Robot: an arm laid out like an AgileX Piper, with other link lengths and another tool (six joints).
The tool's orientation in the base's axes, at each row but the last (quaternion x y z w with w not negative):
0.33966 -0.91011 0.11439 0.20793
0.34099 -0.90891 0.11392 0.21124
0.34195 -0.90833 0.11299 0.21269
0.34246 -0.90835 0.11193 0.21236
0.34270 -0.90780 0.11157 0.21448
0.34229 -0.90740 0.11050 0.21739
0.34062 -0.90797 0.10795 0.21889
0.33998 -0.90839 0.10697 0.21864
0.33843 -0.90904 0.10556 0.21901
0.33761 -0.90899 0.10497 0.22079
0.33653 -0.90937 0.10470 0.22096
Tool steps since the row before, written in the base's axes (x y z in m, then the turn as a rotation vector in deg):
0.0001 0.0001 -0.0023 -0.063 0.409 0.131
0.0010 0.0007 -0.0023 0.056 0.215 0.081
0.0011 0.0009 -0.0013 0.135 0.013 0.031
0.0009 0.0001 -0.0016 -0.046 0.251 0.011
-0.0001 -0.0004 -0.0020 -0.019 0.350 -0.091
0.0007 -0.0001 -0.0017 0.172 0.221 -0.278
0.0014 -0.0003 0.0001 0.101 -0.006 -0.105
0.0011 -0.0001 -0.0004 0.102 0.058 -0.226
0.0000 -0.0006 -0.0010 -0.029 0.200 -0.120
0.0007 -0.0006 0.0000 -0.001 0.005 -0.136
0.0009 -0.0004 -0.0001 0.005 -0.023 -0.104
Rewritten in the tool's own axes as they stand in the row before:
-0.0012 0.0002 0.0020 -0.131 0.337 -0.240
-0.0021 0.0000 0.0015 -0.124 0.117 -0.164
-0.0019 0.0000 0.0005 -0.084 -0.083 -0.074
-0.0014 -0.0004 0.0011 -0.108 0.216 -0.083
-0.0006 -0.0001 0.0019 -0.231 0.277 -0.036
-0.0012 -0.0005 0.0013 -0.373 0.063 0.113
-0.0007 -0.0012 -0.0004 -0.114 -0.067 0.062
-0.0009 -0.0008 0.0000 -0.208 -0.014 0.146
-0.0001 -0.0004 0.0011 -0.151 0.174 0.047
-0.0001 -0.0009 0.0000 -0.066 0.010 0.118
-0.0004 -0.0009 -0.0001 -0.039 -0.016 0.098

